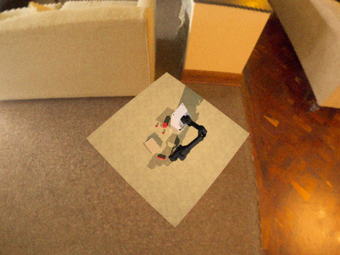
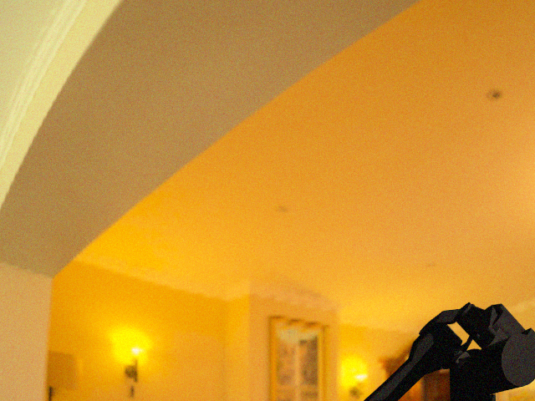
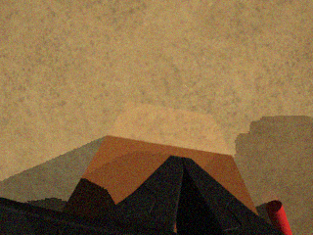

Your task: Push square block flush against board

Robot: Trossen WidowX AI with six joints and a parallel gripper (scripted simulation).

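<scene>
Now: gripper tip 1 cm past the brown square block, 4 cm to the left of it and 3 cm above it. Round my gripper tip: pale tan board 5 cm ahead, 28 cm to the right, 6 cm below.
</scene>
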